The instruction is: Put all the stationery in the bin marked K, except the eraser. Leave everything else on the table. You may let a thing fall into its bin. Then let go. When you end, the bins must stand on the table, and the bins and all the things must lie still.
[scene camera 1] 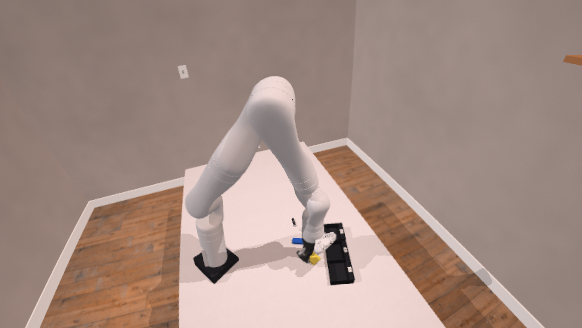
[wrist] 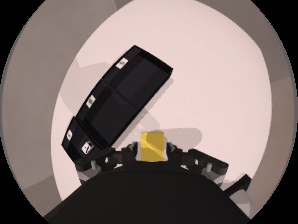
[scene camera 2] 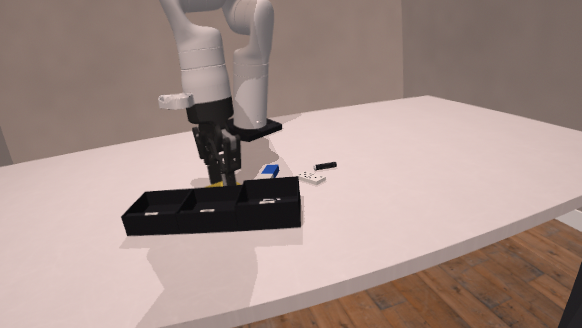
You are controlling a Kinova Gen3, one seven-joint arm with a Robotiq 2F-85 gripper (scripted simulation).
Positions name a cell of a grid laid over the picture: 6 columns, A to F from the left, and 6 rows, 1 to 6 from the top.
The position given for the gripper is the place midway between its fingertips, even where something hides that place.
In view: the gripper (scene camera 2: C4).
The gripper shows as well in the wrist view (wrist: D4).
